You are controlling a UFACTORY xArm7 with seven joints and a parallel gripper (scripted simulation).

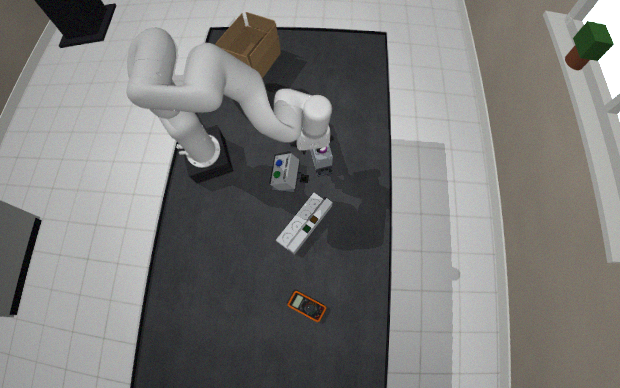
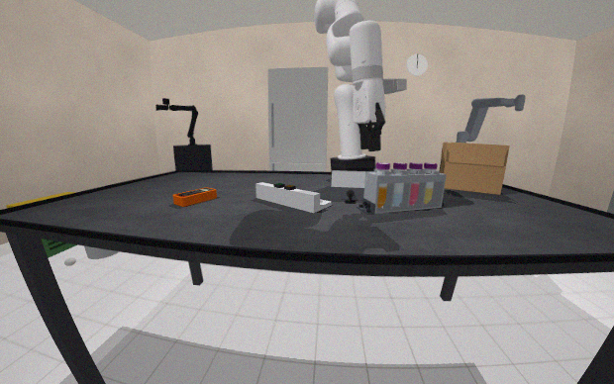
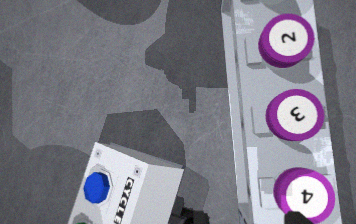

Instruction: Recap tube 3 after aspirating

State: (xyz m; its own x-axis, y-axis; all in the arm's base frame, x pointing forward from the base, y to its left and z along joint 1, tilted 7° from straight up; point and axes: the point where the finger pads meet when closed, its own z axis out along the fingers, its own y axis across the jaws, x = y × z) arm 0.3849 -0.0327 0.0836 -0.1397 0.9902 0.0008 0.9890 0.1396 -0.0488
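Now: hand 30 mm short of the purple cap, 80 mm to the right of it and 60 mm above it. Round my hand: blue cycle key (120 mm behind, 100 mm below); then green ready key (120 mm behind, 50 mm to the right, 100 mm below); then key housing (100 mm behind, 30 mm to the right, 120 mm below).
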